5 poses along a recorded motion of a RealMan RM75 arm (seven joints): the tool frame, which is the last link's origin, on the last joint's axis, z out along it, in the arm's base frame.
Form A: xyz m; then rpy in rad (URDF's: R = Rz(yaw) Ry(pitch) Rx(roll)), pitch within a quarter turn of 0, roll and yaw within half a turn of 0.
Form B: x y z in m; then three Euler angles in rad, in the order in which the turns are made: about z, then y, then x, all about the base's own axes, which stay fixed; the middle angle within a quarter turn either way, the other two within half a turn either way. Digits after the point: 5 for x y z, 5 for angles.
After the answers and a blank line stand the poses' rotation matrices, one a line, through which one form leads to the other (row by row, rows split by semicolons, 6 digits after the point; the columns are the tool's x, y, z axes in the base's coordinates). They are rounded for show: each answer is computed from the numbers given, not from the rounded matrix.
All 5 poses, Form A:
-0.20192 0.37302 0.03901 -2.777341 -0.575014 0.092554
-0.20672 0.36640 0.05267 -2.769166 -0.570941 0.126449
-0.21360 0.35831 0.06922 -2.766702 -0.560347 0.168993
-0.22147 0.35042 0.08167 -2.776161 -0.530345 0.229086
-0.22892 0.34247 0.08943 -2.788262 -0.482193 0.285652
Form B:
-0.20192 0.37302 0.03901 -0.32255 0.49277 -2.66817
-0.20672 0.36640 0.05267 -0.35829 0.47065 -2.64523
-0.21360 0.35831 0.06922 -0.39523 0.44000 -2.62848
-0.22147 0.35042 0.08167 -0.43279 0.38865 -2.62722
-0.22892 0.34247 0.08943 -0.45732 0.32567 -2.64114

0.835593 0.279274 0.473065; 0.077559 -0.912485 0.401691; 0.543847 -0.298960 -0.784126
0.834675 0.312545 0.453468; 0.106110 -0.899211 0.424454; 0.540424 -0.306163 -0.783713
0.835004 0.348349 0.425936; 0.142469 -0.884560 0.444136; 0.531480 -0.310173 -0.788240
0.840096 0.388130 0.378938; 0.195893 -0.868521 0.455300; 0.505831 -0.308264 -0.805673
0.850079 0.418334 0.319943; 0.249654 -0.854992 0.454600; 0.463723 -0.306571 -0.831249

